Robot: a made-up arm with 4 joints.
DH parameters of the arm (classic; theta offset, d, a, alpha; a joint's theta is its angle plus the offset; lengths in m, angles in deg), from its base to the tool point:
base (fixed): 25.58 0 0.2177 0
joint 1: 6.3 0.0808 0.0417 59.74
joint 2: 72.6 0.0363 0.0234 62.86
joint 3: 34.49 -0.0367 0.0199 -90
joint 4: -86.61 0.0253 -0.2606 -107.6
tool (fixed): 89.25 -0.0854 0 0
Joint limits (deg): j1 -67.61..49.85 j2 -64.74..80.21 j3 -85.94..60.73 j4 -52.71..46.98
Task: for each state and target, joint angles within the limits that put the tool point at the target. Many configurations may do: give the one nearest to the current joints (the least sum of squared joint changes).
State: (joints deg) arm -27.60 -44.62 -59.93 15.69
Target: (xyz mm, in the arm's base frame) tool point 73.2 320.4 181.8
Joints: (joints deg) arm -54.14 -1.25 -74.13 -23.97
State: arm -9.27 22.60 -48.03 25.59
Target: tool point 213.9 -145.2 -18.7
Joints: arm -0.37 37.48 -72.08 46.71
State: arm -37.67 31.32 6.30 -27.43
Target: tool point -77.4 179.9 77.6
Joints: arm -57.82 42.26 4.06 -51.06
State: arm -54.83 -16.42 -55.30 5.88
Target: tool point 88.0 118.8 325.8
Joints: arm -43.13 -55.66 -81.17 36.95
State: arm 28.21 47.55 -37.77 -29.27
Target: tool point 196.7 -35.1 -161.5
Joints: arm 25.79 66.55 -26.16 -3.18
